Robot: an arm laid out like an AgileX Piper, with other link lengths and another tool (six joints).
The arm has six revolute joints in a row. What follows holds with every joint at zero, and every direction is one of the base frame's. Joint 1 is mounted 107.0 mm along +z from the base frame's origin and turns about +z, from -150.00 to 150.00 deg. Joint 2 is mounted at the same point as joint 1 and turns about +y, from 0.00 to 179.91 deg. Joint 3 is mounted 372.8 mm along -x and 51.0 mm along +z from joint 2 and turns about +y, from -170.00 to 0.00 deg. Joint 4 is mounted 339.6 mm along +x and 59.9 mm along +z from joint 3 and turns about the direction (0.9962, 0, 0.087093), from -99.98 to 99.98 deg. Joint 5 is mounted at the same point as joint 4 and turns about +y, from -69.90 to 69.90 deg. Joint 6 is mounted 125.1 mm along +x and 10.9 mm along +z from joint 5 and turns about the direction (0.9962, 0, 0.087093), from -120.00 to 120.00 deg. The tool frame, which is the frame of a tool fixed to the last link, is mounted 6.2 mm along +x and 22.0 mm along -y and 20.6 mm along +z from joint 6; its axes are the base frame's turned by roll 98.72, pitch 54.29 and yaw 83.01 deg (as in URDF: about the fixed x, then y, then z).
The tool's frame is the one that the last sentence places.
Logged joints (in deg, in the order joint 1, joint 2, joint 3, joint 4, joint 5, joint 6), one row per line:
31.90 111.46 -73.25 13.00 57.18 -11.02
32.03 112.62 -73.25 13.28 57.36 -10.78
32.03 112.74 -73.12 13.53 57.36 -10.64
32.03 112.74 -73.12 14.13 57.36 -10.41
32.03 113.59 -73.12 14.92 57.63 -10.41
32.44 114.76 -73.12 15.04 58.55 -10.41
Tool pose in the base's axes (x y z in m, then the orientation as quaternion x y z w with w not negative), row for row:
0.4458 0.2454 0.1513 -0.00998 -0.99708 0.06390 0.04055
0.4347 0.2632 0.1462 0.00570 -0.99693 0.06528 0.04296
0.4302 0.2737 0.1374 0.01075 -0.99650 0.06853 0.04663
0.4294 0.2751 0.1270 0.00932 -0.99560 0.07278 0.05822
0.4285 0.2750 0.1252 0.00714 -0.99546 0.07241 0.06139
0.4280 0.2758 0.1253 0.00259 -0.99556 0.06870 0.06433
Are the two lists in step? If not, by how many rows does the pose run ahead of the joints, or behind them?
The pose runs 2 rows behind the joints: the pose in row i belongs to the joints in row i - 2.
